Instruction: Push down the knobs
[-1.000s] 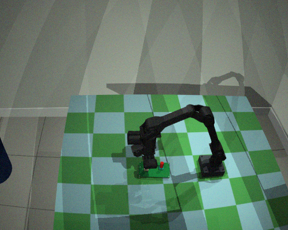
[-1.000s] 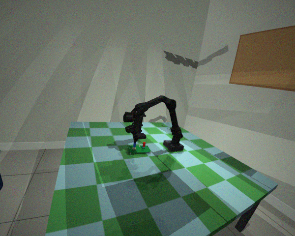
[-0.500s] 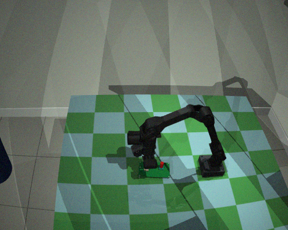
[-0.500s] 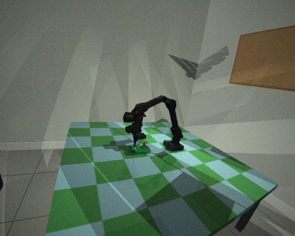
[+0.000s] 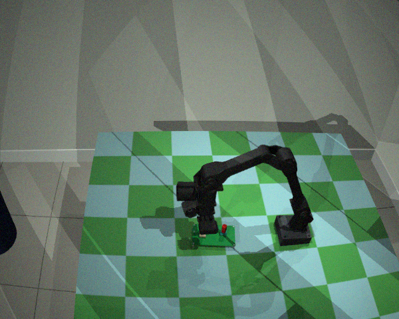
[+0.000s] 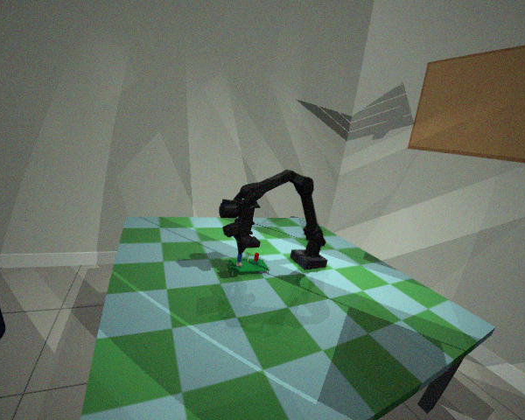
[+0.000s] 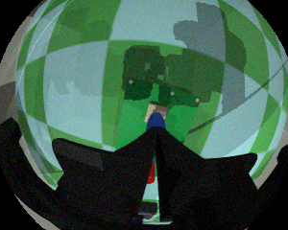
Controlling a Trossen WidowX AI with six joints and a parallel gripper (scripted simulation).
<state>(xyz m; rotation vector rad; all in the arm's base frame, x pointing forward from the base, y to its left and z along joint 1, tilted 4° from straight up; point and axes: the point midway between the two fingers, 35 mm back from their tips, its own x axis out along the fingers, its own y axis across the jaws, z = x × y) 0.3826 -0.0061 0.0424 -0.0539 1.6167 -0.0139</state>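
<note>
The blue knob lies 2 cm below my gripper tip. From my gripper tip the other things lie so: red knob 8 cm behind, 2 cm below.
</note>
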